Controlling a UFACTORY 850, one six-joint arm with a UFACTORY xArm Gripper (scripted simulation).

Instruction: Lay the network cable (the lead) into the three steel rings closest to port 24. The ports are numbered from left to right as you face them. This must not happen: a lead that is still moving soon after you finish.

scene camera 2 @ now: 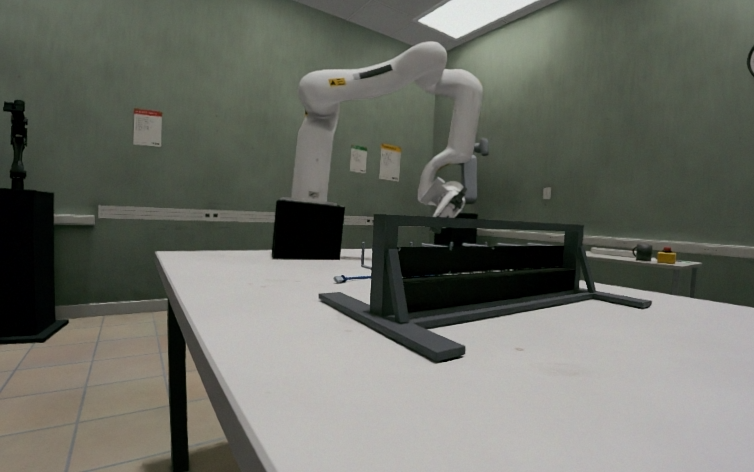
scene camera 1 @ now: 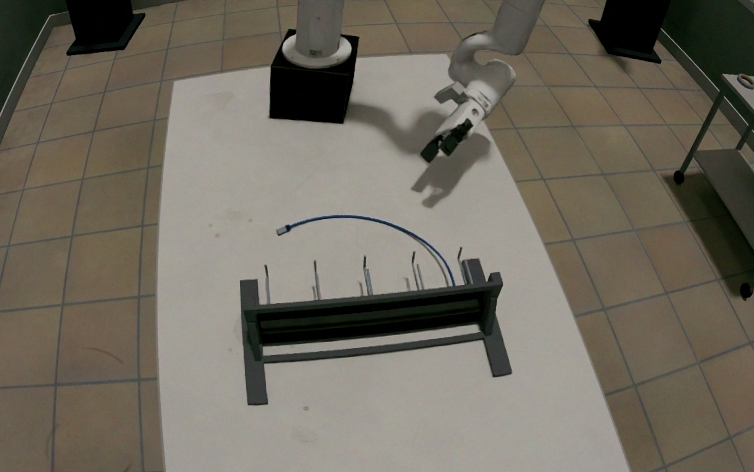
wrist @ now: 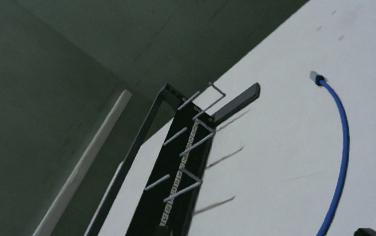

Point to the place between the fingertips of my gripper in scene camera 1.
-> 433,155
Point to a dark grey patch-panel rack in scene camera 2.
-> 393,301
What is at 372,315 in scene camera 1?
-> A dark grey patch-panel rack.
